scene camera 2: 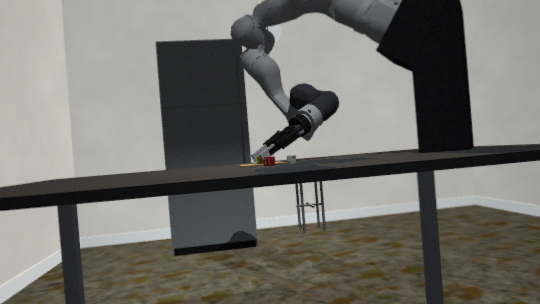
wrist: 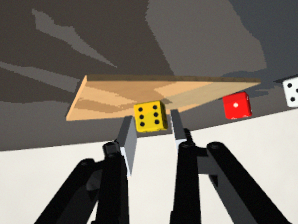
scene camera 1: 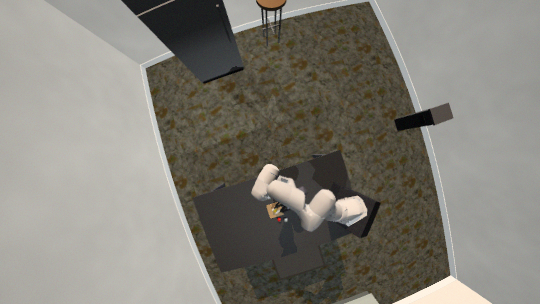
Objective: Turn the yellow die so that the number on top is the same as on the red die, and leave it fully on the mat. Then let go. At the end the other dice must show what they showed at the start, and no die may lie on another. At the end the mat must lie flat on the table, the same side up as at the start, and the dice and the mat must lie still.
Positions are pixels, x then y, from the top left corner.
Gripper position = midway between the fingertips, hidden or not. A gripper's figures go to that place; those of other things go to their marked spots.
Scene:
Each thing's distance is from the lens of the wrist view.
gripper (wrist: pixel 153 124): 23 cm
yellow die (wrist: pixel 151 116): 20 cm
tan mat (wrist: pixel 100 96): 16 cm
The marked spots on the yellow die and the tan mat are 5 cm apart.

